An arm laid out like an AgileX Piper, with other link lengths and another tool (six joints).
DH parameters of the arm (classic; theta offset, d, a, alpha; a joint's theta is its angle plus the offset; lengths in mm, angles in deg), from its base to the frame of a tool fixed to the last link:
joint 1: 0 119.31 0 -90
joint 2: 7.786 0 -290.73 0
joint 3: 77.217 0 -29.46 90
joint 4: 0 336 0 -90
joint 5: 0 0 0 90
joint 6: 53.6 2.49 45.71 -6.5
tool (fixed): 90 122.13 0 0
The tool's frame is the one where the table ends.
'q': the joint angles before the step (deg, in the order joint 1, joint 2, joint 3, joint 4, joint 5, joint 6). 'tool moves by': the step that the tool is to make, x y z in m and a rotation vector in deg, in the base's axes. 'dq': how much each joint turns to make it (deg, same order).
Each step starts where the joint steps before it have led.
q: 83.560 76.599 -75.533 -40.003 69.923 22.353
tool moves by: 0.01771 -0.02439 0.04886 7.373 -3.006 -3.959
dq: -2.555 -4.845 -2.620 -2.521 0.561 1.074
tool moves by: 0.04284 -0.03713 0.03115 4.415 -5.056 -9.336
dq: -7.007 -4.055 -0.539 -4.946 0.368 1.601
